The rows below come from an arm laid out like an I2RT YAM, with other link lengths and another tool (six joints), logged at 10 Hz.
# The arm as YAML. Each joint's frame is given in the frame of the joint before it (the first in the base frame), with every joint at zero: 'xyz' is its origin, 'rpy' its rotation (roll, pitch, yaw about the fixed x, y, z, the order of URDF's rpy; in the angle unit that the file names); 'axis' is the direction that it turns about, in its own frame. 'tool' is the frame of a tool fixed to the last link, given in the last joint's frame.
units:
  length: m
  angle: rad
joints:
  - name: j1
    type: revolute
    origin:
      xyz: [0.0, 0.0, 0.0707]
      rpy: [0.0, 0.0, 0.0]
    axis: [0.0, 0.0, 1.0]
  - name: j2
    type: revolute
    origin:
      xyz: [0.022, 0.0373, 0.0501]
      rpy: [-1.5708, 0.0, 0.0]
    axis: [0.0, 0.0, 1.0]
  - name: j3
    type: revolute
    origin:
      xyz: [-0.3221, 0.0, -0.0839]
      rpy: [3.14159, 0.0, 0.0]
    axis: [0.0, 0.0, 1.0]
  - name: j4
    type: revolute
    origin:
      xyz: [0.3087, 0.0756, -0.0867]
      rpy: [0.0, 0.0, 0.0]
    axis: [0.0, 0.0, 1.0]
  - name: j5
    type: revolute
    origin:
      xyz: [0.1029, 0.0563, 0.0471]
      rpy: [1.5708, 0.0, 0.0]
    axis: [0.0, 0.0, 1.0]
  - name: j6
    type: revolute
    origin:
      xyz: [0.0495, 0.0, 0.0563]
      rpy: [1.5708, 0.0, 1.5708]
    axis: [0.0, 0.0, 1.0]
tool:
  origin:
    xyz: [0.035, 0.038, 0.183]
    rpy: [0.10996, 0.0, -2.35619]
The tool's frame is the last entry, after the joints.
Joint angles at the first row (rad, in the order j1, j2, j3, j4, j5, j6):
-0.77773 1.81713 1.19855 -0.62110 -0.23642 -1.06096
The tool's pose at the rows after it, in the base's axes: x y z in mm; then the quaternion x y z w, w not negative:
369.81, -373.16, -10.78, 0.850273, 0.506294, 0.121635, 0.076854
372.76, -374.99, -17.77, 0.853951, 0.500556, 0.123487, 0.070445
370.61, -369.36, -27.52, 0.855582, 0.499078, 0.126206, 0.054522
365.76, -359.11, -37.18, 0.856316, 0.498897, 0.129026, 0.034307
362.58, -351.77, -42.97, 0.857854, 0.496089, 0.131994, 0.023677
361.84, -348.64, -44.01, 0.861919, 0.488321, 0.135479, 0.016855
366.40, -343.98, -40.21, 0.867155, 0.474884, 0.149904, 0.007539
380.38, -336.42, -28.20, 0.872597, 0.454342, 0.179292, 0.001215
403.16, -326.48, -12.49, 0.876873, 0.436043, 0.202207, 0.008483
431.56, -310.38, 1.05, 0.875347, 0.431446, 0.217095, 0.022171
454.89, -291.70, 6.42, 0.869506, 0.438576, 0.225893, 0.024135
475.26, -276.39, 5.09, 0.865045, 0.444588, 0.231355, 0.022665
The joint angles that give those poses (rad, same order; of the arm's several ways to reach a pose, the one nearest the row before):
-0.78076 1.85910 1.23071 -0.62033 -0.22368 -1.02571
-0.78089 1.88640 1.24773 -0.61971 -0.22779 -1.01190
-0.78218 1.90607 1.25174 -0.63308 -0.24119 -1.00924
-0.78223 1.91843 1.24762 -0.65411 -0.25748 -1.00940
-0.78102 1.92053 1.23584 -0.65786 -0.26765 -1.00194
-0.78092 1.92350 1.23932 -0.66678 -0.27524 -0.98365
-0.78083 1.92658 1.25772 -0.68589 -0.30349 -0.95003
-0.77413 1.91927 1.28175 -0.69795 -0.35459 -0.88868
-0.73912 1.89924 1.29313 -0.67540 -0.37582 -0.80123
-0.67849 1.87856 1.29315 -0.63143 -0.37017 -0.72104
-0.62389 1.87956 1.30326 -0.61039 -0.36815 -0.67873
-0.57877 1.89840 1.31900 -0.58966 -0.36528 -0.64541

